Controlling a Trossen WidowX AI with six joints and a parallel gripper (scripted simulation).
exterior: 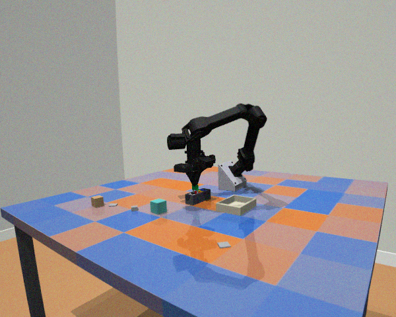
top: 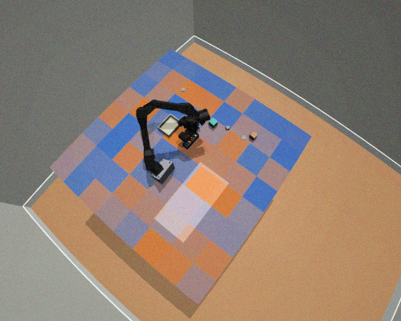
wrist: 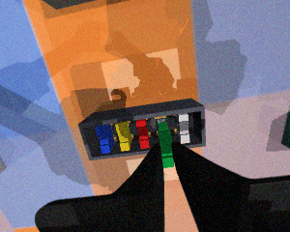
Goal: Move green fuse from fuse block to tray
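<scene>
Now: the beige tray 18 cm to the left of my gripper tip, 7 cm below it and 4 cm behind it. From my gripper tip the other things lie so: brown cube: 29 cm ahead, 28 cm to the right, 5 cm below; then teal cube: 18 cm ahead, 5 cm below, 2 cm to the right; then green fuse: 1 cm below.
</scene>
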